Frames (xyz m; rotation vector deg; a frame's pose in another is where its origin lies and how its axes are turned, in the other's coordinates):
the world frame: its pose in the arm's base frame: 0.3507 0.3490 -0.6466 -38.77 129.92 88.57
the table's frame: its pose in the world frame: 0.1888 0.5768 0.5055 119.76 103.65 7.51
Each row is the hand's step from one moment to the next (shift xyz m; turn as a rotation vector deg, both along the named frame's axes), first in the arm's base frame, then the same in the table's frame.
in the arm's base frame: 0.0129 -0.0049 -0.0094 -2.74 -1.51 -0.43
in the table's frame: -0.0161 -0.0035 0.0030 1.36 2.16 1.86
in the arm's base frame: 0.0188 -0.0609 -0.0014 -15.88 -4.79 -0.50
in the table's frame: -0.0199 -0.0181 0.0578 9.78 11.51 6.87
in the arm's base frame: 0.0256 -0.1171 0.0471 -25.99 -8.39 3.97
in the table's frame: 0.0054 -0.0609 0.1133 19.47 15.54 11.87
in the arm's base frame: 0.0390 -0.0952 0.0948 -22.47 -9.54 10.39
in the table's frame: 0.0338 -0.1011 0.0906 21.71 8.52 12.64
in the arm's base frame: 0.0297 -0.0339 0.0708 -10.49 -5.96 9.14
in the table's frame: 0.0287 -0.0727 0.0307 13.14 0.94 7.46
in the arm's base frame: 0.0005 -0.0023 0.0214 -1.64 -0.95 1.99
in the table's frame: 0.0152 -0.0151 0.0026 2.46 -0.24 1.19
